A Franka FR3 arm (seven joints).
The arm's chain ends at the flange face. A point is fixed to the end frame.
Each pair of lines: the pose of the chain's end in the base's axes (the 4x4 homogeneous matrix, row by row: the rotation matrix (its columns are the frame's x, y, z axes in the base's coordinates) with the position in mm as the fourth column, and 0 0 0 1 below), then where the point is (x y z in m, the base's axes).
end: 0.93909 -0.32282 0.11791 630.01; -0.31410 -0.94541 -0.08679 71.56; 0.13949 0.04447 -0.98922 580.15; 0 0 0 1
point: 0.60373 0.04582 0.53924
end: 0.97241 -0.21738 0.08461 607.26; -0.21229 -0.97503 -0.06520 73.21; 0.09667 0.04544 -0.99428 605.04; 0 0 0 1
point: 0.58219 0.04514 0.56492
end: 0.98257 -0.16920 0.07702 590.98; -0.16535 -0.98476 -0.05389 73.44; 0.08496 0.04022 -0.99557 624.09; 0 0 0 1
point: 0.56687 0.04447 0.58402
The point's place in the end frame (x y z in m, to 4 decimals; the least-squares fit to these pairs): -0.0223 0.0310 0.0396
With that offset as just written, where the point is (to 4 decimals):
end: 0.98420 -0.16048 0.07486 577.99; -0.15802 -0.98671 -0.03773 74.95; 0.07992 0.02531 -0.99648 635.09; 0 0 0 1
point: 0.5540 0.0464 0.5946
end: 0.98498 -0.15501 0.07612 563.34; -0.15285 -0.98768 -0.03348 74.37; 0.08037 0.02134 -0.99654 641.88; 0 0 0 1
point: 0.5396 0.0458 0.6013
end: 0.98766 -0.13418 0.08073 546.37; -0.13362 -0.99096 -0.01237 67.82; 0.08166 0.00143 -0.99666 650.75; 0 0 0 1
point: 0.5234 0.0396 0.6095
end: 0.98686 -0.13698 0.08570 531.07; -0.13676 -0.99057 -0.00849 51.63; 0.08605 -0.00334 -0.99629 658.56; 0 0 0 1
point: 0.5082 0.0236 0.6171
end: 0.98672 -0.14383 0.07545 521.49; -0.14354 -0.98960 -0.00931 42.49; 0.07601 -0.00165 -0.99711 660.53; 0 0 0 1
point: 0.4980 0.0146 0.6193
